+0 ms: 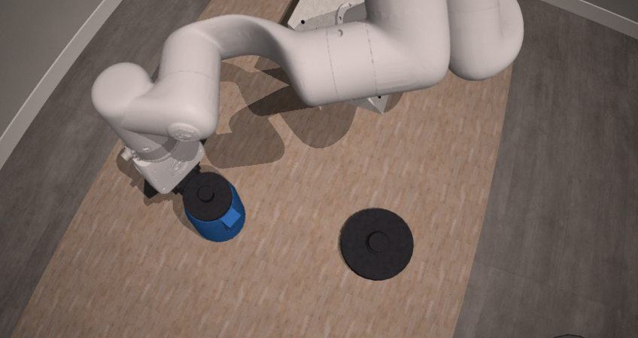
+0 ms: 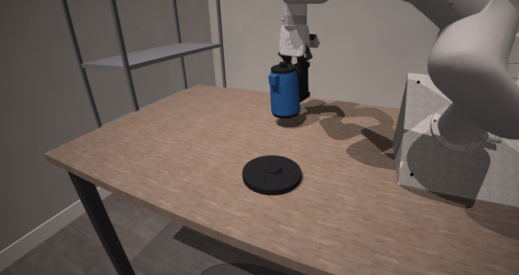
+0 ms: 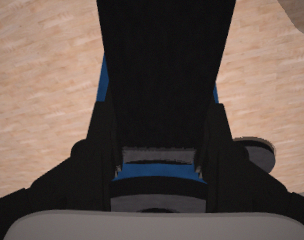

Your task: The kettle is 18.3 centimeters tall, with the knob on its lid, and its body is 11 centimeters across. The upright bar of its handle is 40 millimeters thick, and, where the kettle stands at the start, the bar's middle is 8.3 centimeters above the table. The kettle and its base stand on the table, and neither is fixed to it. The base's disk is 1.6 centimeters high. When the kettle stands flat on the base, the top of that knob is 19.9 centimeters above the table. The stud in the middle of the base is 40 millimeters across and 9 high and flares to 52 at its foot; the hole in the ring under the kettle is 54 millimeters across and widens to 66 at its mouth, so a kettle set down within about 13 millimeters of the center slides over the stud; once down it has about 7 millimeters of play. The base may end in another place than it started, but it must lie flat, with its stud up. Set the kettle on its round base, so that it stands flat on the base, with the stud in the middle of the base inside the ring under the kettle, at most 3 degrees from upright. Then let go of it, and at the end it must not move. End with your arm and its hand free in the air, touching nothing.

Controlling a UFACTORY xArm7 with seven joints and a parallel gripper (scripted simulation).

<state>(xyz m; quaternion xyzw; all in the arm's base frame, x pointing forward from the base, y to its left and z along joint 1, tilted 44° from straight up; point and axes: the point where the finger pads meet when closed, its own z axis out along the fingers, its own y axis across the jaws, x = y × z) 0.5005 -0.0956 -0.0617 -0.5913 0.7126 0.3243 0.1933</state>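
The blue kettle lies 2 cm to the left of my hand and 5 cm below it. From my hand the other things lie so: round black base: 9 cm behind, 35 cm to the left, 18 cm below.
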